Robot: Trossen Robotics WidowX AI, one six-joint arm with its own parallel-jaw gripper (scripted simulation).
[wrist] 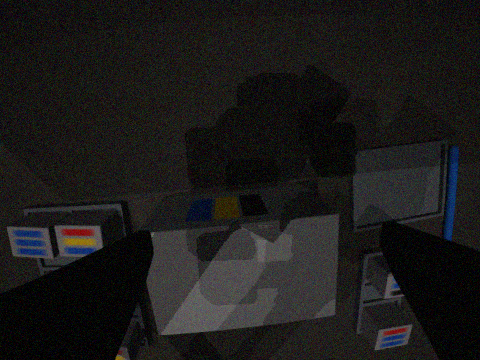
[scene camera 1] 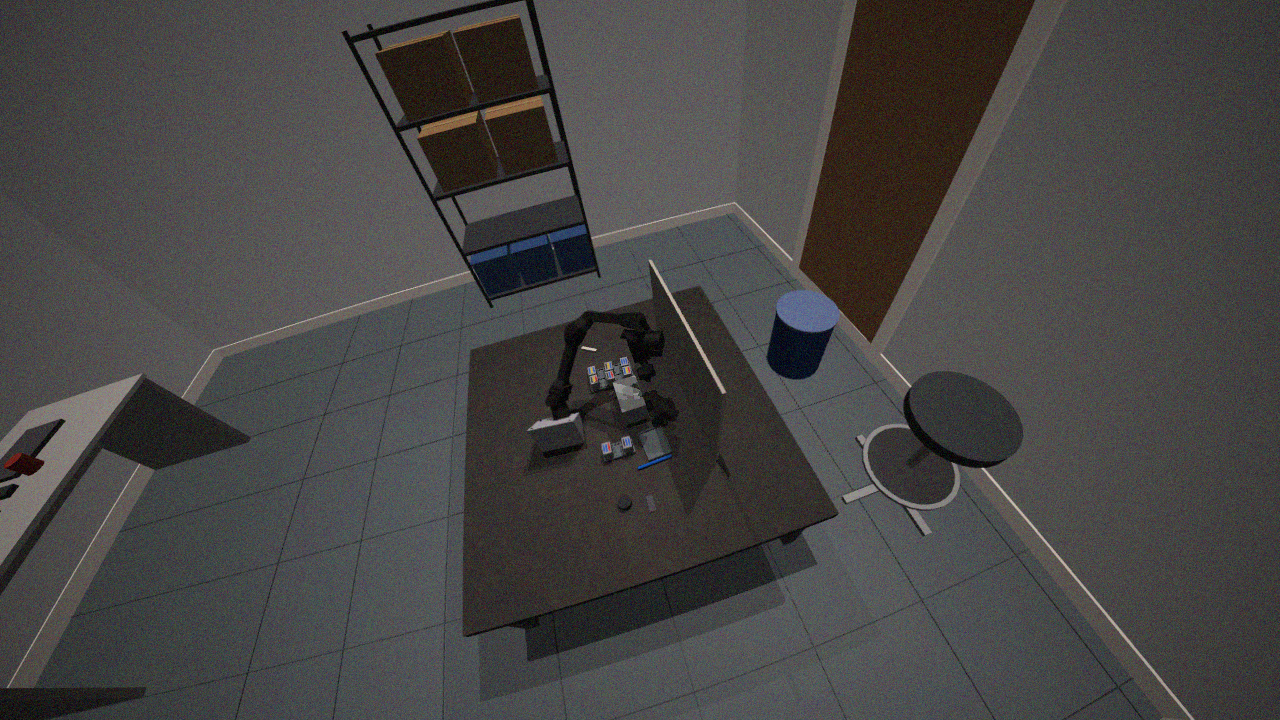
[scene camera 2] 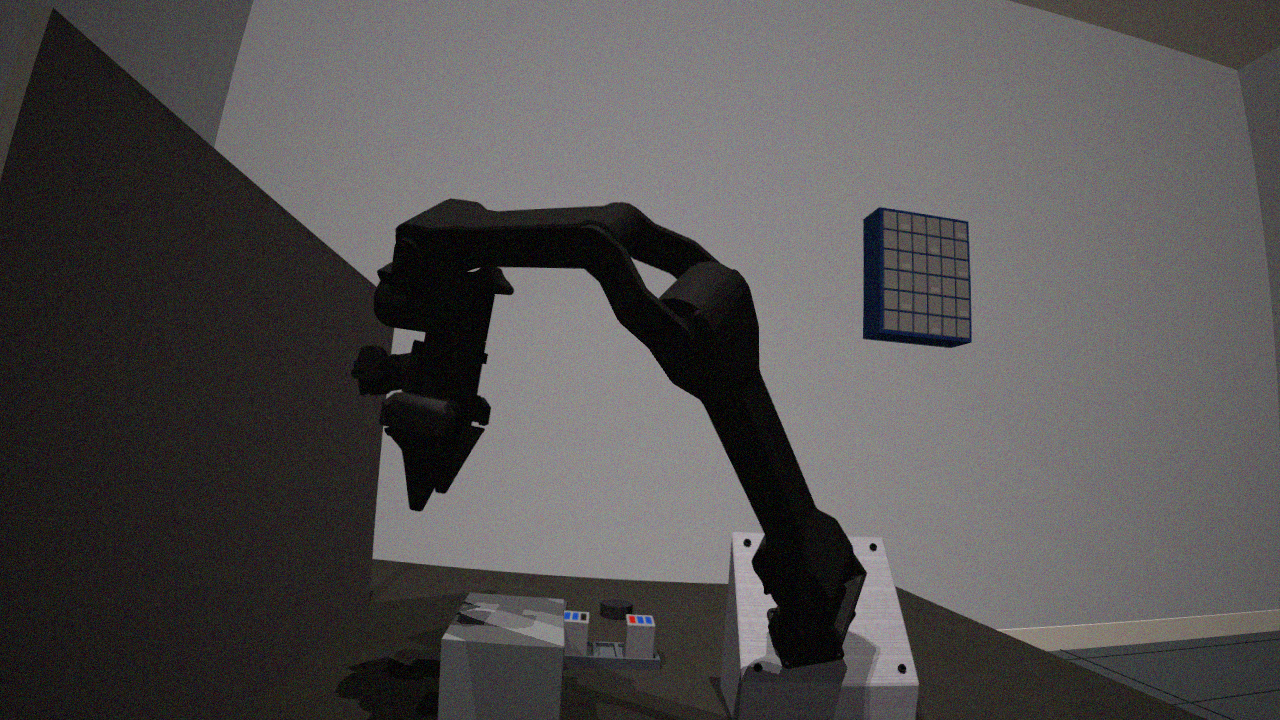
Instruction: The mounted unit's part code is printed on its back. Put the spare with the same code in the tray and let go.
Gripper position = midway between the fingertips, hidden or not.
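Observation:
I am holding nothing, and my gripper (scene camera 2: pixel 429 501) is open. The wrist view shows me that gripper (wrist: pixel 267 238) too. I can also see a spare (scene camera 2: pixel 639 637) and a tall upright panel (scene camera 2: pixel 196 473), and there is a grey mounted unit (scene camera 1: pixel 633 407) as well. From the wrist I see the spare (wrist: pixel 384 324) again, together with the unit (wrist: pixel 226 260).

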